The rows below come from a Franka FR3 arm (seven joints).
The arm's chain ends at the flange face. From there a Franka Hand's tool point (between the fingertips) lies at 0.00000 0.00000 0.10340 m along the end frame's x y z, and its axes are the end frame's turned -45 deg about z.
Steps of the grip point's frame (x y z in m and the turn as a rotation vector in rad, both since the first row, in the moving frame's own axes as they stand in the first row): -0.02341 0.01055 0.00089 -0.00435 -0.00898 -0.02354; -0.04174 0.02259 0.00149 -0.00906 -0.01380 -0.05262
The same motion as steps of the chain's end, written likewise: -0.00877 0.02303 0.00090 -0.00943 -0.00327 -0.02354; -0.01324 0.04381 0.00150 -0.01616 -0.00335 -0.05262
